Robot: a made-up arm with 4 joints.
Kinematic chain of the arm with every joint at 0, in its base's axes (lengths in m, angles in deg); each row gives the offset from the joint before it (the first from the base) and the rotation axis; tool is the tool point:
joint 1: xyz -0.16 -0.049 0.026 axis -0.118 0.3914 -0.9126
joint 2: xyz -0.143 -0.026 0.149 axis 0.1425 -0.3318 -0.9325
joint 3: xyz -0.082 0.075 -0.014 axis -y
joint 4: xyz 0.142 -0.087 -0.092 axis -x
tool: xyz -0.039 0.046 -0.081
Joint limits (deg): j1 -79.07..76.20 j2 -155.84..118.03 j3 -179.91..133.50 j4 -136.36..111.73
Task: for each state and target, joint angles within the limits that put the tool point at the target. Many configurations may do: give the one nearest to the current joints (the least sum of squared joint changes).
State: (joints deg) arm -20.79 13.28 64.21 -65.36
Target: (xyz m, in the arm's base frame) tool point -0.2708 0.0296 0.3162
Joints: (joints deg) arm 12.11 17.88 113.80 -41.50
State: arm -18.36 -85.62 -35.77 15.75
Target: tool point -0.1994 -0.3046 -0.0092
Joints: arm -28.18 -103.53 -29.48 29.14
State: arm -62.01 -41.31 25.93 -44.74
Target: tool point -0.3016 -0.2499 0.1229
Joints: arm -79.07 -23.40 70.13 -80.71
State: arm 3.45 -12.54 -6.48 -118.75
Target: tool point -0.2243 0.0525 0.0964
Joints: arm 32.58 13.93 -17.31 -83.29
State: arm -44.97 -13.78 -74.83 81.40
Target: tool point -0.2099 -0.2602 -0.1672
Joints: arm -75.13 26.54 -54.51 58.95
